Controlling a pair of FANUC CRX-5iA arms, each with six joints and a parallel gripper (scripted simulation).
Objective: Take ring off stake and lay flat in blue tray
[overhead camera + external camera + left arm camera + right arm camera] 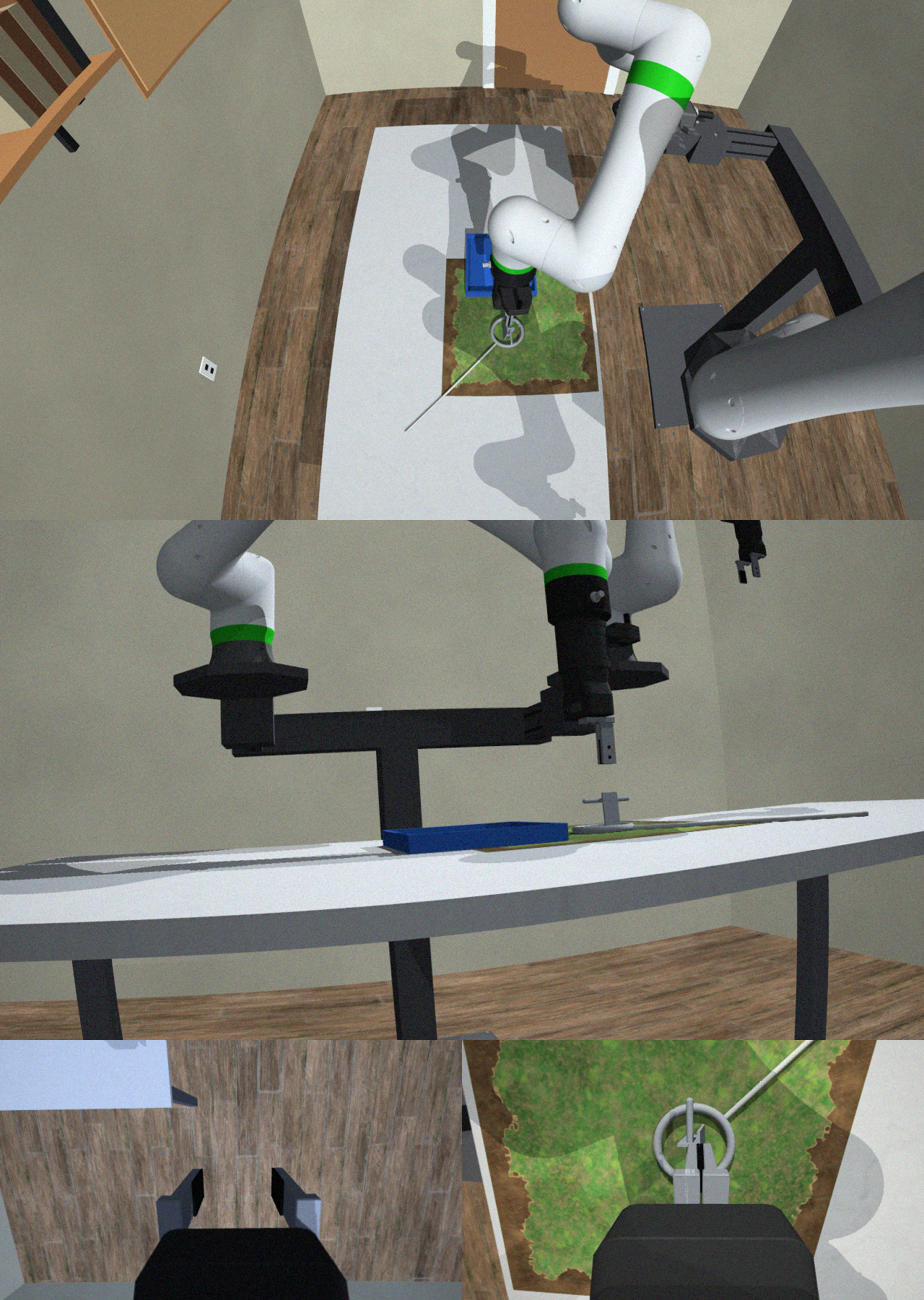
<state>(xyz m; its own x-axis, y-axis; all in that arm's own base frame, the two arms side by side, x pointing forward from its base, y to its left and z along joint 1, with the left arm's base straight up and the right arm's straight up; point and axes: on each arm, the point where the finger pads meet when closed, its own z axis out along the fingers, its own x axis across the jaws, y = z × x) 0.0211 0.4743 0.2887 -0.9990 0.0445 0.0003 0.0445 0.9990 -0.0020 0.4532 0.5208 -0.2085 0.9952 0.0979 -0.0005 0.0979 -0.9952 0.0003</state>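
Note:
The grey stake is 8 cm below my right hand. The rest, counted from my right hand: blue tray (1 cm ahead, 21 cm to the right, 10 cm below); grey ring (1 cm to the right, 11 cm below); mat (4 cm behind, 4 cm to the right, 12 cm below).

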